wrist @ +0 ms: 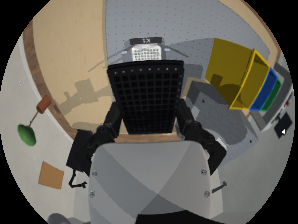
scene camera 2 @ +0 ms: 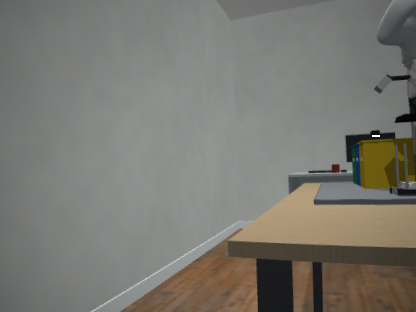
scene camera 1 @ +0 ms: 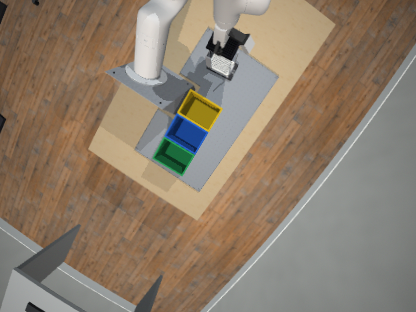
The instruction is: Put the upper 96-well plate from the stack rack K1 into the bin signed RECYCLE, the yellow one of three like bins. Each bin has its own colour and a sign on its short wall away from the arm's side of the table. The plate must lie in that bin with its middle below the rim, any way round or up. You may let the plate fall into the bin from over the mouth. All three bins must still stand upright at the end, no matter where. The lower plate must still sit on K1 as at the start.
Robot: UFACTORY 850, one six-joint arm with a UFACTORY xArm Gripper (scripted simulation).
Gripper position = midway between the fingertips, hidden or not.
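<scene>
My own gripper (wrist: 148, 107) is visible to me, and so is a black 96-well plate (wrist: 154, 109). I can see a blue bin (scene camera 1: 183, 132) and a green bin (scene camera 1: 169, 154). There is also a yellow bin (scene camera 2: 377, 157), and the wrist view gives me that same yellow bin (wrist: 230, 63) too.
</scene>
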